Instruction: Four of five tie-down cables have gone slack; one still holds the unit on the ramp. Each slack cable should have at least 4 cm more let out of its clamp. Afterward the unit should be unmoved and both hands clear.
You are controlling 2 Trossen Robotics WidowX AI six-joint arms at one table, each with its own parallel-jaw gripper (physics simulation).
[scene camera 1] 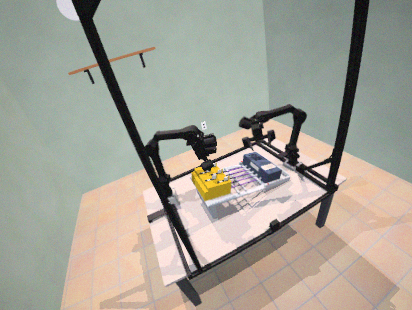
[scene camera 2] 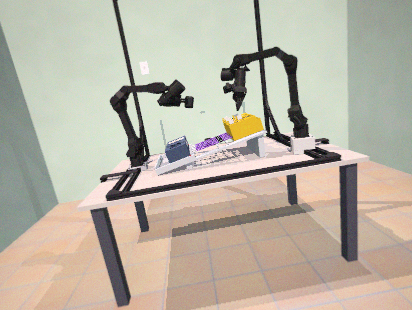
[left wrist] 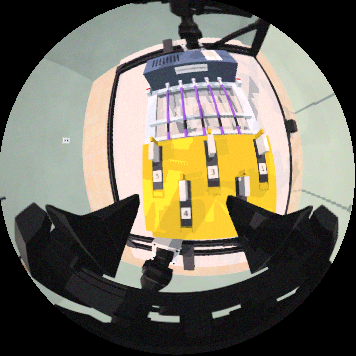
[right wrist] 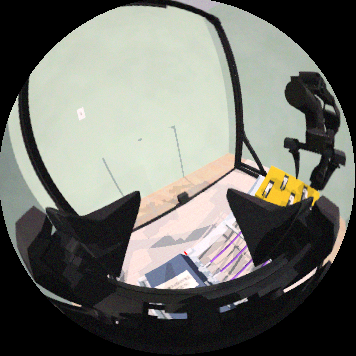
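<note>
The blue-grey unit (scene camera 1: 263,169) (scene camera 2: 177,150) (left wrist: 165,76) (right wrist: 172,270) sits at the low end of the white ramp (left wrist: 151,122). Several purple cables (left wrist: 197,102) run straight from it to the yellow clamp block (scene camera 1: 215,192) (scene camera 2: 247,128) (left wrist: 210,227) at the high end; their slack cannot be told. The block's clamps have grey levers; labels 1, 3, 4 and 5 show, and the label of the lower right clamp (left wrist: 243,186) is hidden. My left gripper (left wrist: 183,199) is open and empty above the block, around clamp 4 (left wrist: 184,190) in its wrist view. My right gripper (right wrist: 184,194) is open and empty, away from the block.
A black rail frame (scene camera 2: 225,176) runs around the white table (scene camera 2: 345,155), with black uprights (scene camera 1: 352,85) at its corners. My right arm (scene camera 1: 298,130) stands beyond the unit, and my left arm (scene camera 1: 161,162) beside the block. Red marks show beside the unit's front corners.
</note>
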